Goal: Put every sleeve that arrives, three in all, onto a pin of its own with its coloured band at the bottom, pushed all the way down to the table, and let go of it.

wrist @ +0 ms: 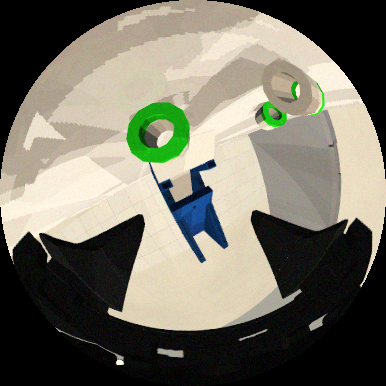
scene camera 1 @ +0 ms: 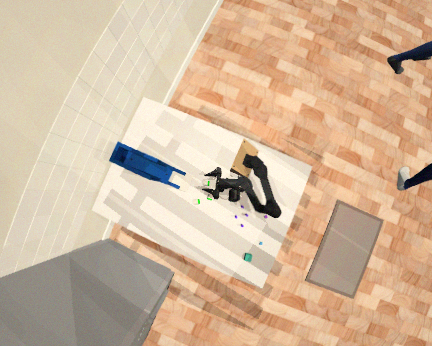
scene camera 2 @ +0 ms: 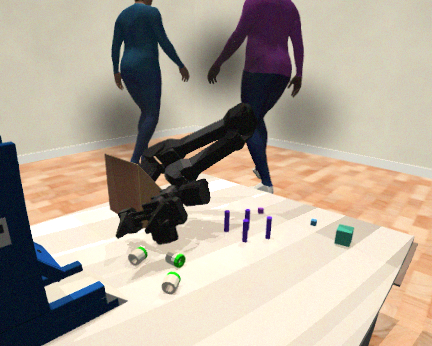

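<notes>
My gripper (scene camera 1: 204, 182) (scene camera 2: 142, 233) (wrist: 198, 218) is wide open and empty, low over the table. A pale sleeve with a green band (scene camera 1: 208, 183) (scene camera 2: 137, 256) (wrist: 157, 155) lies just beyond and below the fingertips, its banded end facing the wrist camera. A second sleeve (scene camera 1: 210, 198) (scene camera 2: 175, 259) (wrist: 306, 92) lies on its side beside it, plain end towards the wrist camera. A third sleeve (scene camera 1: 198, 201) (scene camera 2: 171, 283) (wrist: 265, 111) lies farther out, banded end towards the wrist camera. Several thin purple pins (scene camera 1: 236, 216) (scene camera 2: 245, 230) stand bare on the table.
A blue chute (scene camera 1: 145, 167) (scene camera 2: 15, 200) (wrist: 197, 220) ends beyond the sleeves. An upright brown panel (scene camera 1: 245, 154) (scene camera 2: 125, 182) stands beside the arm. A purple cube (scene camera 1: 266, 216) (scene camera 2: 260, 210), a blue cube (scene camera 1: 260, 243) (scene camera 2: 313, 222) and a larger green cube (scene camera 1: 247, 257) (scene camera 2: 344, 235) lie beyond the pins.
</notes>
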